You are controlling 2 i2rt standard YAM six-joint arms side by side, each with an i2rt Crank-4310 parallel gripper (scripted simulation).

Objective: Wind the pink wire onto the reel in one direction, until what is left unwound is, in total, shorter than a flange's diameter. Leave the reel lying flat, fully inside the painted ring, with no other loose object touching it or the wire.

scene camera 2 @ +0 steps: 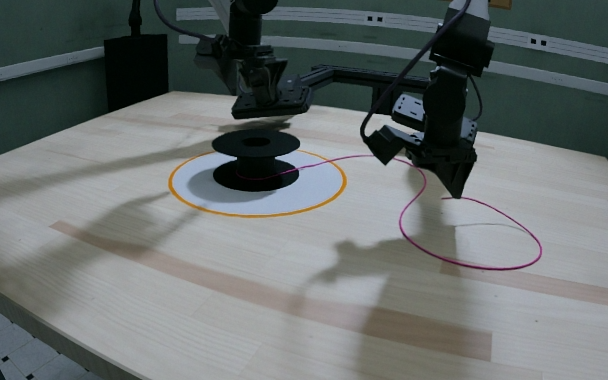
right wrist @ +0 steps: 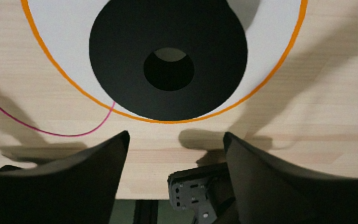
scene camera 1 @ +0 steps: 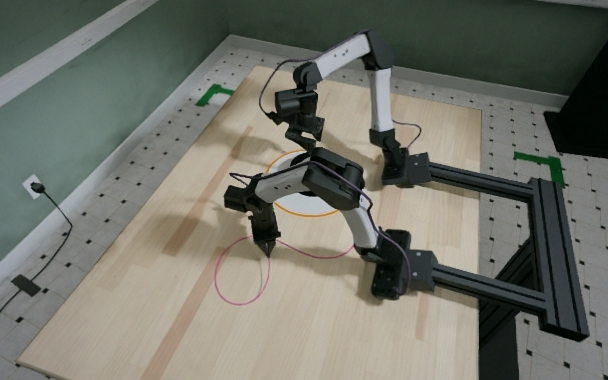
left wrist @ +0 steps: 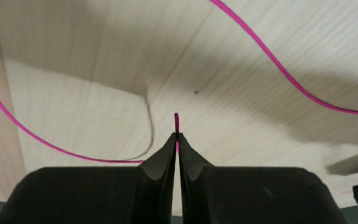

Labels:
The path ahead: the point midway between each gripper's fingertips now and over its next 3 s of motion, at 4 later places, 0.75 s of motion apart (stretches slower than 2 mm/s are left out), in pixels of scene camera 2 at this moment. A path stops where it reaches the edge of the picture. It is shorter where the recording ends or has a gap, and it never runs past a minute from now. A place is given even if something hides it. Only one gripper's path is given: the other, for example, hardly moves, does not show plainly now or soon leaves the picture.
My right gripper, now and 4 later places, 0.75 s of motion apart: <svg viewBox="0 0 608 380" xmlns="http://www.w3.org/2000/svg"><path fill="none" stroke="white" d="M252 98L257 97L256 98L255 99L242 113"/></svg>

